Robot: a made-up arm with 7 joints.
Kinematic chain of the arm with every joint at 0, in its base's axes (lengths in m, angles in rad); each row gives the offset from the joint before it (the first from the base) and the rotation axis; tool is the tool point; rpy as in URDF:
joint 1: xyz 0 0 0.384 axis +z
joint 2: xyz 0 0 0 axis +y
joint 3: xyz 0 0 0.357 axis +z
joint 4: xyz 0.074 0 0 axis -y
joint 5: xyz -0.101 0 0.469 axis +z
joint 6: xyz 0 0 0 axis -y
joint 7: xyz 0.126 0 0 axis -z
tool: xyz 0 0 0 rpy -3.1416 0 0
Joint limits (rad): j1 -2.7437..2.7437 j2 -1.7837..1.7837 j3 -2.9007..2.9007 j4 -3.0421..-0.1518 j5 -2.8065..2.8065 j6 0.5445..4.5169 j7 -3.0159..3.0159
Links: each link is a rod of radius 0.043 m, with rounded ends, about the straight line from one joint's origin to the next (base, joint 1, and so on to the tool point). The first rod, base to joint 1, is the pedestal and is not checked.
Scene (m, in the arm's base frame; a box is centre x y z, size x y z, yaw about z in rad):
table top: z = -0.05
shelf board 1: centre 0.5 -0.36 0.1 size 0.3 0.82 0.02 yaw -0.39
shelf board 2: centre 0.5 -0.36 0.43 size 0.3 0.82 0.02 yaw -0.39
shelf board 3: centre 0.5 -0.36 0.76 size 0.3 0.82 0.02 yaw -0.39
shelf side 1: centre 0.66 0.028 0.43 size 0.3 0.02 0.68 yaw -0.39
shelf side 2: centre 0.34 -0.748 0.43 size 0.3 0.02 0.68 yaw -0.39
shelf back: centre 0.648 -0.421 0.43 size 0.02 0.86 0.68 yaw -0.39
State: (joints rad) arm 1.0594 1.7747 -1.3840 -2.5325 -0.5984 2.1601 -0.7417
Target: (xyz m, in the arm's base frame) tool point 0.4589 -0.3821 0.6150
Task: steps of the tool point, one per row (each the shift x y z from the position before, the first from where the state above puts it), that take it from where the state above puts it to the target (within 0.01 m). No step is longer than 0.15 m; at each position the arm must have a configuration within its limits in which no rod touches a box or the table.
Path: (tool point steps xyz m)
1: -0.0609 0.0292 0.0060
2: -0.0719 0.0290 -0.0012
3: -0.0812 0.0298 -0.0048
4: 0.0470 -0.0506 0.1005
5: 0.0028 -0.0318 0.1289
6: -0.0351 0.0042 0.1318
7: 0.1202 -0.0497 0.0073
8: 0.1126 -0.0460 -0.0073

